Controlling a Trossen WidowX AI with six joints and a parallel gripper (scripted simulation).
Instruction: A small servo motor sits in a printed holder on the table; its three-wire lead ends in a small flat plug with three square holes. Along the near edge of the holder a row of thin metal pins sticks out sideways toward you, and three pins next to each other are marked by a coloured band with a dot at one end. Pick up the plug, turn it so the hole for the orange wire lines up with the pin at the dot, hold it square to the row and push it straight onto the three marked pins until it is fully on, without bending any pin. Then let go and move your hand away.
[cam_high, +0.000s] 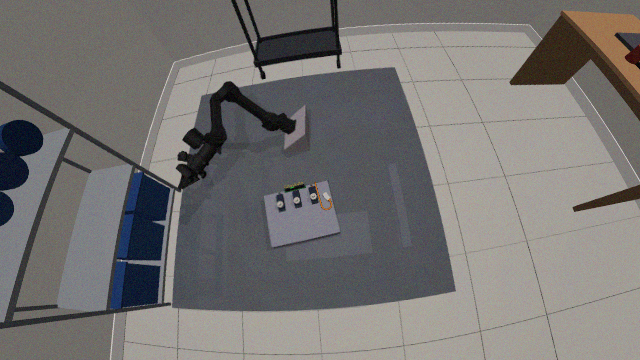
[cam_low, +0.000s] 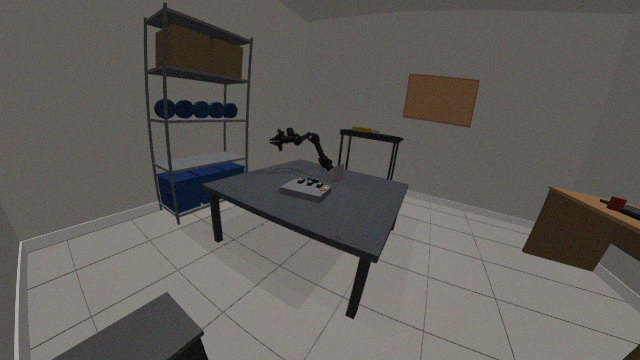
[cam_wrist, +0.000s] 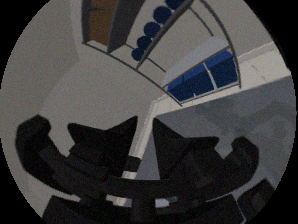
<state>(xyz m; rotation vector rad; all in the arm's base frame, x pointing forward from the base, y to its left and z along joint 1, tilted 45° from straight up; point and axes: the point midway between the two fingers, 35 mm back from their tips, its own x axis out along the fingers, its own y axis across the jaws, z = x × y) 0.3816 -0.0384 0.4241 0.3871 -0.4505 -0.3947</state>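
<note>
The green band lies 11 cm behind my gripper tip, 39 cm to the left of it and 24 cm below it.
</note>
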